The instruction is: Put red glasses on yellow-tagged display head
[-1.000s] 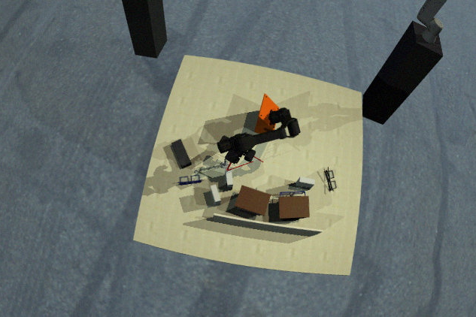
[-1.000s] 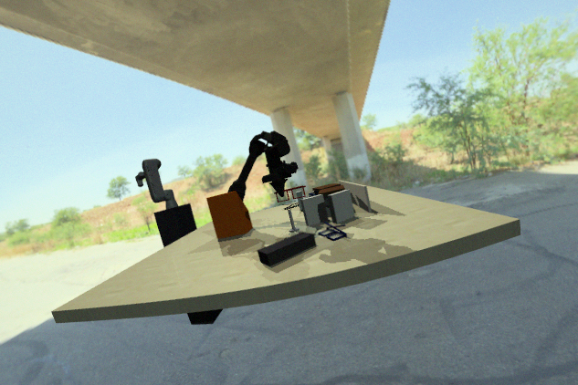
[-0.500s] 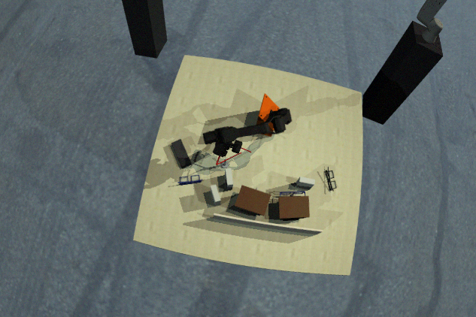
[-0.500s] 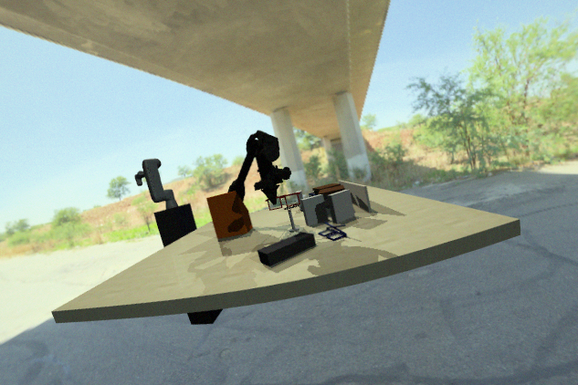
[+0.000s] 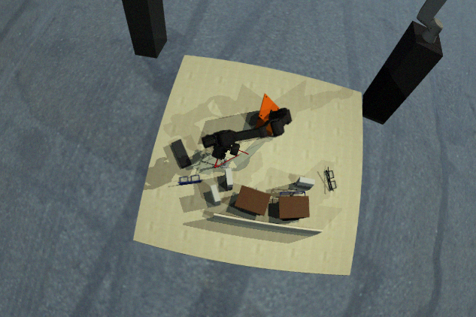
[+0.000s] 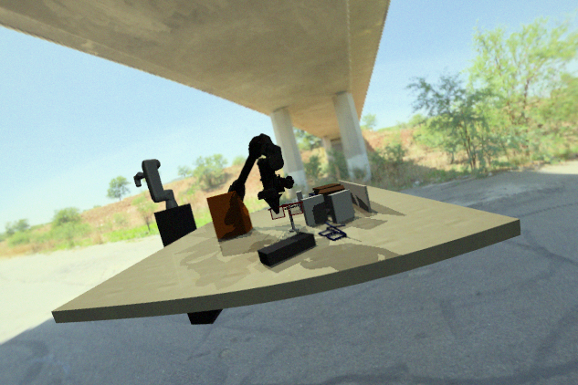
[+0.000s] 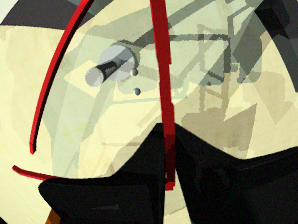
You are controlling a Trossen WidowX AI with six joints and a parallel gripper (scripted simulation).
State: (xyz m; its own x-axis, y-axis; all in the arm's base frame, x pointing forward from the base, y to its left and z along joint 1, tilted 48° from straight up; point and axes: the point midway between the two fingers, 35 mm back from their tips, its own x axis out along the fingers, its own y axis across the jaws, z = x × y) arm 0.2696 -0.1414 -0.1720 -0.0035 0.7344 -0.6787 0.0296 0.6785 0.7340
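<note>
Now: gripper tip 40 mm short of the grey peg stand, 40 mm to the right of it and 60 mm above it. From my gripper tip the other things lie so: display head (180 mm ahead, 460 mm to the left, 30 mm below); then low white wall (320 mm ahead, 360 mm to the left, 30 mm below); then black box (60 mm ahead, 220 mm to the right, 70 mm below).
</note>
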